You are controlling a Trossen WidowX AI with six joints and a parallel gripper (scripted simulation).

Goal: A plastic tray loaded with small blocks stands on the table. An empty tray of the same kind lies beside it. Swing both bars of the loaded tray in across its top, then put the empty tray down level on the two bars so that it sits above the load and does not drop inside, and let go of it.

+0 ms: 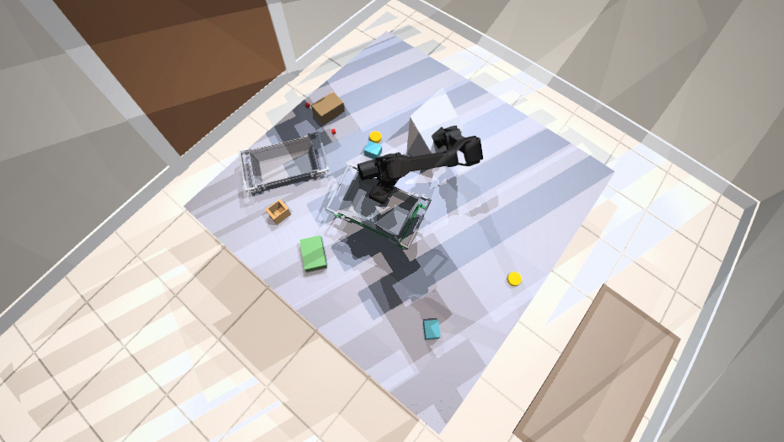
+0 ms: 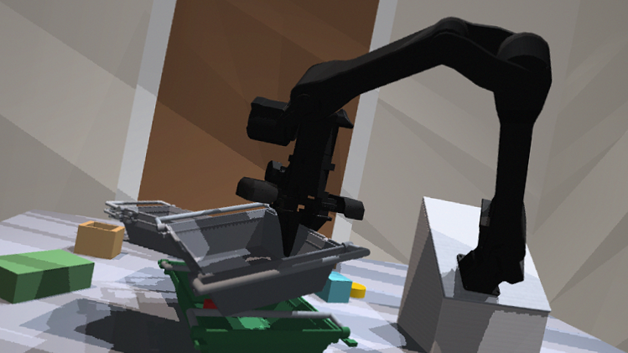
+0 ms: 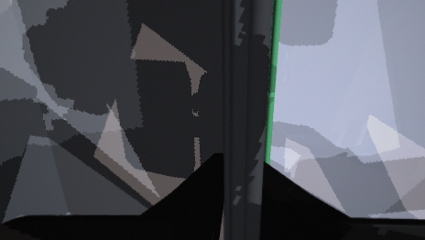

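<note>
The grey tray lies 70 mm ahead of my gripper tip, 20 mm to the left of it and 10 mm above it. Also, from my gripper tip: green block: 350 mm ahead, 90 mm below, 50 mm to the right; box: 330 mm ahead, 280 mm to the right, 100 mm below; red block: 100 mm below, 100 mm ahead, 40 mm to the right.
</note>
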